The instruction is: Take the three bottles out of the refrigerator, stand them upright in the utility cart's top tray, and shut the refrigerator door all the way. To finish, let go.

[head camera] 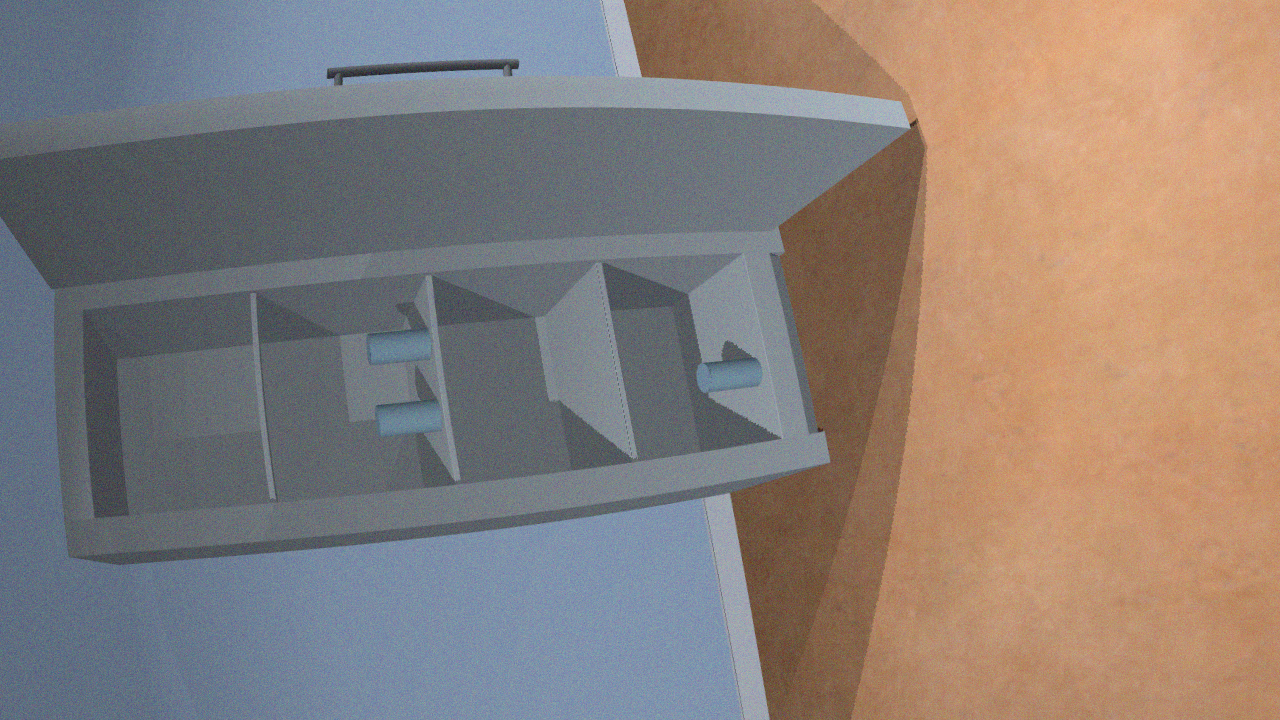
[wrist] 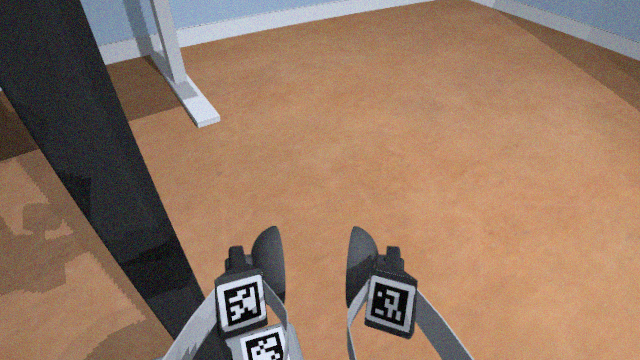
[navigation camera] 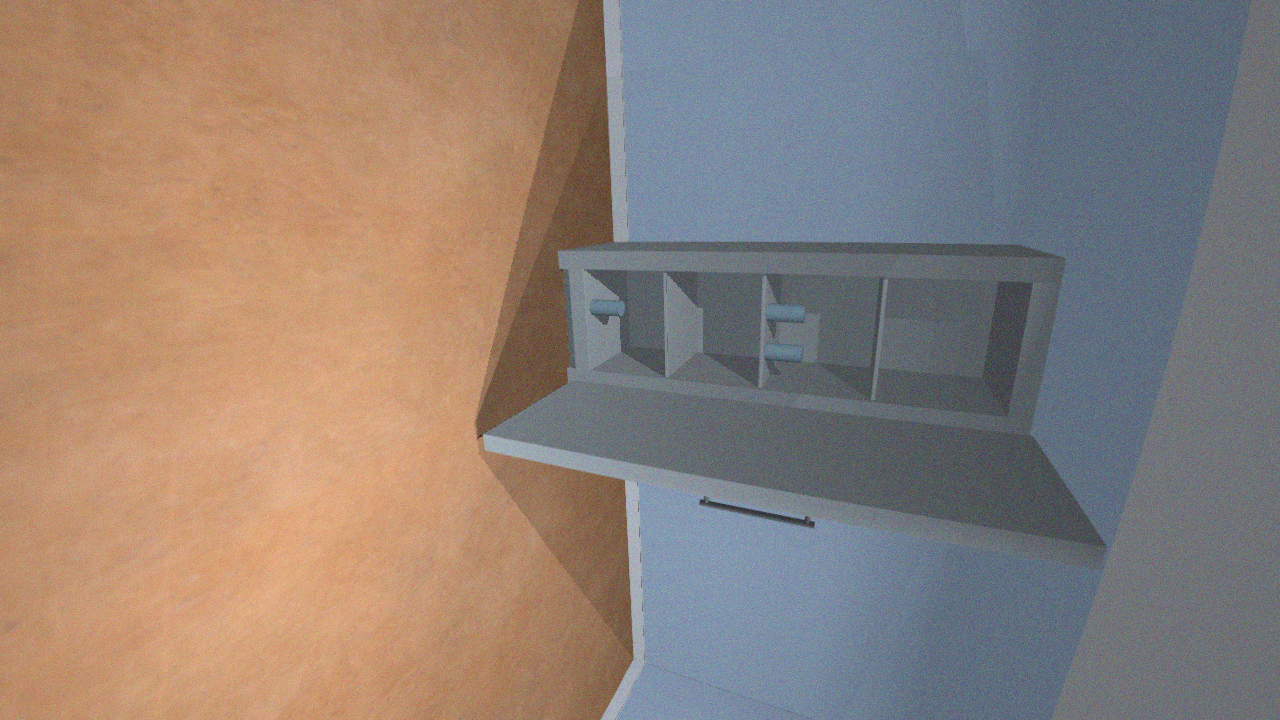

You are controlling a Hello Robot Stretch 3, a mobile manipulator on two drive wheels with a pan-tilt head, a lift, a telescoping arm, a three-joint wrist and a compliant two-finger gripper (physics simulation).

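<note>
The refrigerator (head camera: 402, 505) (navigation camera: 805, 262) shows sideways in the head and navigation views, with its door (head camera: 447, 179) (navigation camera: 760, 443) wide open and a dark handle (head camera: 422, 67) (navigation camera: 756, 513) on the door's outer face. One blue bottle (head camera: 400, 346) (navigation camera: 784, 352) and a second blue bottle (head camera: 409, 418) (navigation camera: 785, 313) stand side by side on a middle shelf. A third blue bottle (head camera: 729, 375) (navigation camera: 606, 308) stands in the bottom compartment. My gripper (wrist: 314, 253) is open and empty above the floor, away from the refrigerator. The utility cart does not show.
A white upright leg (wrist: 170, 45) with a flat foot (wrist: 200, 110) stands on the orange-brown floor (wrist: 400, 150) at the upper left of the wrist view. A black column (wrist: 115, 175) runs along that view's left side. Blue walls with white skirting lie behind.
</note>
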